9 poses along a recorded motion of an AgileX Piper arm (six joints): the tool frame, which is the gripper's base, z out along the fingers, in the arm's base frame.
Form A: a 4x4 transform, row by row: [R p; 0 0 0 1], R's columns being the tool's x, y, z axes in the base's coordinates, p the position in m. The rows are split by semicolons.
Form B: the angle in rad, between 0 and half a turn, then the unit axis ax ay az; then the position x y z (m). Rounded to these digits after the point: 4 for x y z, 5 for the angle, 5 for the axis. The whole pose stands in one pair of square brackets.
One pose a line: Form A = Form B
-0.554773 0.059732 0.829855 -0.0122; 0.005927 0.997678 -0.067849 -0.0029; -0.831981 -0.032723 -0.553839 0.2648; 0 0 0 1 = [2.15972 0.02112 0.99925 -0.03235 -0.0122 -0.0029 0.2648]
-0.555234 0.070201 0.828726 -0.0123; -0.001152 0.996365 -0.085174 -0.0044; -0.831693 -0.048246 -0.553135 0.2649; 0 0 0 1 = [2.16036 0.02221 0.99883 -0.04292 -0.0123 -0.0044 0.2649]
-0.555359 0.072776 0.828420 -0.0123; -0.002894 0.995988 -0.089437 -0.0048; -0.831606 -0.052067 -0.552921 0.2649; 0 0 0 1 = [2.16054 0.02248 0.99871 -0.04552 -0.0123 -0.0048 0.2649]
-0.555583 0.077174 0.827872 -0.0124; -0.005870 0.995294 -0.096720 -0.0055; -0.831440 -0.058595 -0.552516 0.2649; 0 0 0 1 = [2.16085 0.02294 0.99849 -0.04997 -0.0124 -0.0055 0.2649]
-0.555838 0.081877 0.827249 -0.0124; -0.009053 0.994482 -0.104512 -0.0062; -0.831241 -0.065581 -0.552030 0.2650; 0 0 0 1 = [2.16120 0.02343 0.99823 -0.05473 -0.0124 -0.0062 0.2650]
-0.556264 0.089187 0.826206 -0.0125; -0.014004 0.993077 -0.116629 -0.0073; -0.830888 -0.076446 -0.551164 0.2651; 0 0 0 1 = [2.16178 0.02419 0.99777 -0.06213 -0.0125 -0.0073 0.2651]
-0.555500 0.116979 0.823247 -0.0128; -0.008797 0.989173 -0.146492 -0.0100; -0.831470 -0.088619 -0.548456 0.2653; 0 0 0 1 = [2.16204 0.03485 0.99652 -0.07575 -0.0128 -0.0100 0.2653]
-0.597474 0.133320 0.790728 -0.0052; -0.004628 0.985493 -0.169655 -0.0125; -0.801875 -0.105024 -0.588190 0.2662; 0 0 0 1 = [2.21440 0.04040 0.99546 -0.08622 -0.0052 -0.0125 0.2662]
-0.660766 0.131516 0.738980 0.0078; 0.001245 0.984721 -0.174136 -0.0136; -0.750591 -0.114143 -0.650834 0.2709; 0 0 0 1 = [2.29620 0.04009 0.99540 -0.08705 0.0078 -0.0136 0.2709]
